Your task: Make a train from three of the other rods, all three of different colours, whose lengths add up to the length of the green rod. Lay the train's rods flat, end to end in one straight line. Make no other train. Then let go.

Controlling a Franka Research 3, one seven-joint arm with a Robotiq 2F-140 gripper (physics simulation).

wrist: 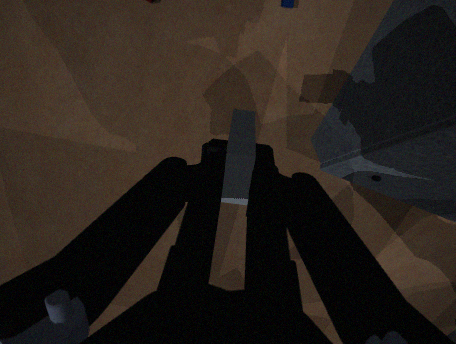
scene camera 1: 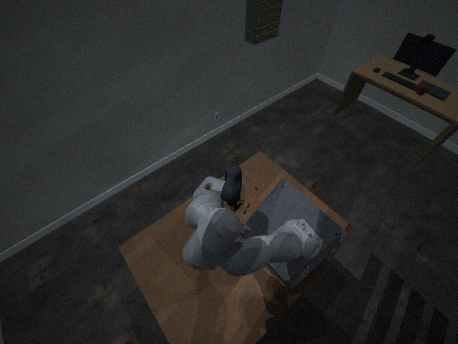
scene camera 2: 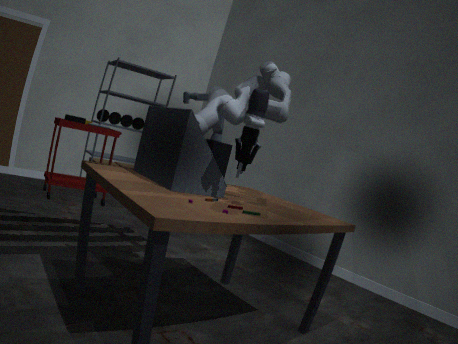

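Observation:
The green rod lies flat near the table's front edge. The red rod lies beside it; its end shows at the wrist view's top edge. One small magenta rod lies near the red rod, another farther left. The orange rod lies by a greyish rod. A short blue rod is cut off by the wrist view's top edge. Exact gaps in this row cannot be told. My gripper is shut and empty, above the table, away from the rods.
The grey pedestal block stands on the wooden table, right of my fingers in the wrist view. The arm covers part of the table in scene camera 1. A red cart and a shelf rack stand behind.

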